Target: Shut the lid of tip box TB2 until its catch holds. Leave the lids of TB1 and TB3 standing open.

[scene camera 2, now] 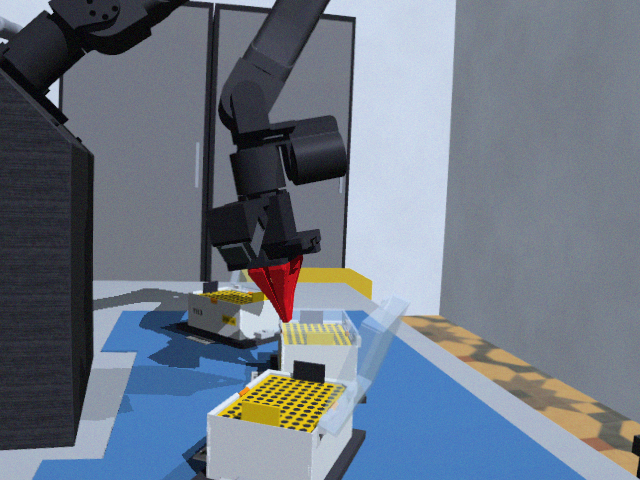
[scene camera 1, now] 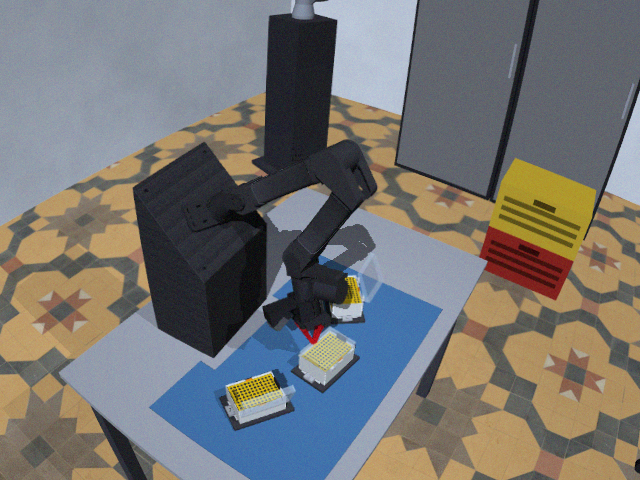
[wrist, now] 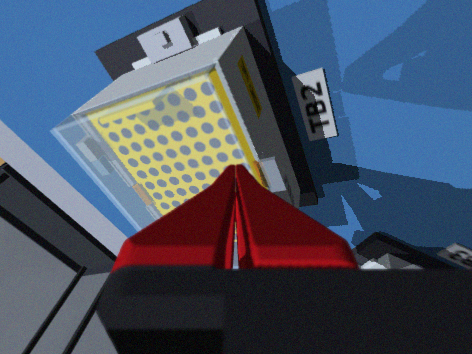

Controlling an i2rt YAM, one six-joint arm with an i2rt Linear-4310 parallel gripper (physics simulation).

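Places are measured from the arm's base along level axes (x ahead, y left, z up), in millimetres.
Where they show: gripper, fingertip midpoint: (scene camera 2: 287,321) (scene camera 1: 314,343) (wrist: 235,176); arm's base at its link origin: (scene camera 2: 14,78) (scene camera 1: 216,210).
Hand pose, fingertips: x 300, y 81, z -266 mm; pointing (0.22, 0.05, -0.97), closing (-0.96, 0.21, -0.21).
Each offset is from my fingertips to the top centre of the thing. "pt": to the spot under its first point. Level surfaces: height alone.
Tip box TB2 @(dx +20, dy +18, dz +1 mm) (scene camera 1: 312,370) (scene camera 2: 320,359) (wrist: 165,74) is white, with a yellow rack. Its clear lid @(pt dx +44, dy +10, dz +0 mm) (scene camera 1: 328,351) (scene camera 2: 315,330) (wrist: 175,135) lies down over the rack; I cannot tell whether the catch holds. TB1 @(pt dx +88, dy -230, dz -3 mm) (scene camera 1: 261,410) (scene camera 2: 258,449) has its clear lid (scene camera 2: 382,330) standing open, leaning outward. TB3 @(dx -120, dy +204, dz -10 mm) (scene camera 1: 346,311) (scene camera 2: 211,316) has its clear lid (scene camera 1: 371,279) open. My gripper (scene camera 1: 313,342) (scene camera 2: 286,321) (wrist: 235,176) is shut and empty, its red tips close above TB2's edge on the TB3 side; contact is unclear. The fingers hide part of TB2 in the wrist view.
The boxes stand on dark bases on a blue mat @(dz -76 mm) (scene camera 1: 392,330) (scene camera 2: 439,413). The arm's dark pedestal (scene camera 1: 180,289) (scene camera 2: 36,310) stands beside the mat. A white TB2 label @(pt dx -35, dy +8, dz -74 mm) (wrist: 317,107) lies beside that box. A yellow and red cabinet (scene camera 1: 547,206) stands beyond the table.
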